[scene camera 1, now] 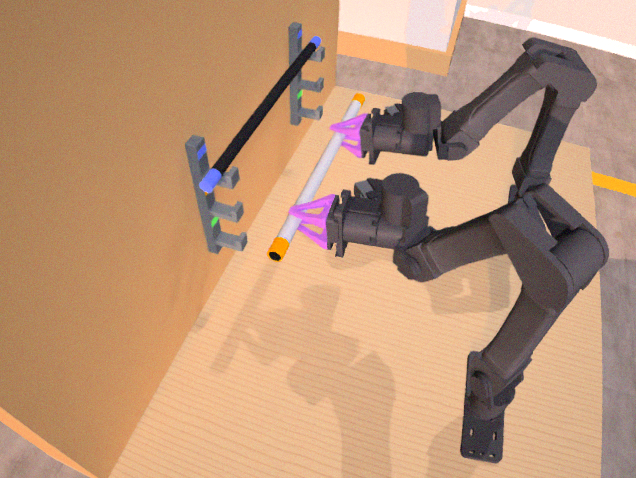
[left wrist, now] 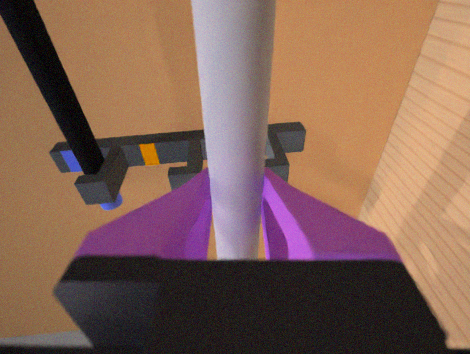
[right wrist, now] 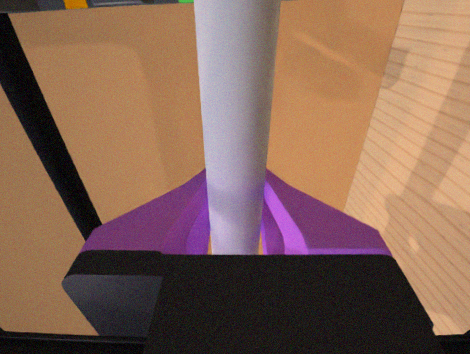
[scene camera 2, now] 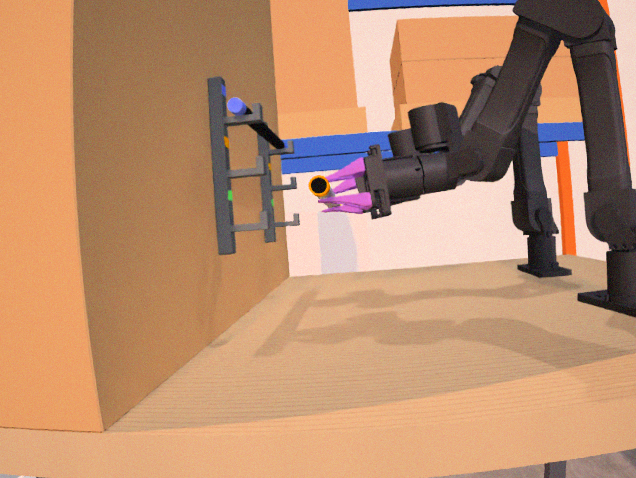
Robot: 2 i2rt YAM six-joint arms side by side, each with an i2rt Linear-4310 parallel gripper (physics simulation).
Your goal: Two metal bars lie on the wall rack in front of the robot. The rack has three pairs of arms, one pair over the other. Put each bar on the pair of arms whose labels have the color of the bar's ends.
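Where they show: left gripper, fingertip midpoint: [scene camera 1: 290, 215] [left wrist: 236, 177]; right gripper, fingertip midpoint: [scene camera 1: 331, 132] [right wrist: 235, 177] [scene camera 2: 320, 204]; left arm's base, origin of the base link: [scene camera 1: 483, 405] [scene camera 2: 630, 306]; right arm's base, origin of the base link: [scene camera 2: 542, 271].
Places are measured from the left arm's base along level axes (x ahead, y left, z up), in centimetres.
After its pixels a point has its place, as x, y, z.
Observation:
A black bar [scene camera 1: 262, 111] {47.2, -29.3, 31.3} [scene camera 2: 267, 133] {46.6, -33.7, 29.9} [left wrist: 56, 90] {47.7, -21.8, 30.1} [right wrist: 45, 135] {45.3, -45.9, 30.0} with blue ends lies on the rack's top pair of arms, which has the blue labels. A white bar [scene camera 1: 318, 172] {37.2, -29.6, 19.3} [left wrist: 237, 100] {36.8, -23.4, 18.3} [right wrist: 237, 100] {34.2, -49.6, 17.6} with orange ends is held level in the air, off the rack [scene camera 1: 197, 164] {52.1, -13.0, 32.1} [scene camera 2: 221, 164] {52.4, -13.1, 22.9} [left wrist: 175, 154] {51.7, -14.0, 23.7} and toward the robot. My left gripper [scene camera 1: 295, 219] {39.5, -18.6, 18.3} [left wrist: 236, 177] {39.5, -18.6, 18.3} is shut on it near its nearer end in scene camera 1. My right gripper [scene camera 1: 341, 136] {38.0, -44.8, 17.3} [right wrist: 235, 177] {38.0, -44.8, 17.3} is shut on it nearer the far end.
The middle arms carry orange labels [scene camera 2: 226, 141] {51.6, -14.1, 26.2} [left wrist: 149, 154] {51.6, -14.3, 26.2}, and the bottom arms carry green labels [scene camera 1: 214, 221] {51.6, -13.9, 18.6} [scene camera 2: 229, 195] {51.7, -13.7, 18.6}. Both lower pairs hold no bar. The rack is fixed to a brown upright panel [scene camera 1: 102, 179] {55.4, 3.2, 42.9} [scene camera 2: 154, 205] {56.3, 11.7, 16.9} at the edge of the wooden table [scene camera 1: 308, 411] {29.6, 7.6, 0.0} [scene camera 2: 411, 370] {33.3, 16.2, 0.0}.

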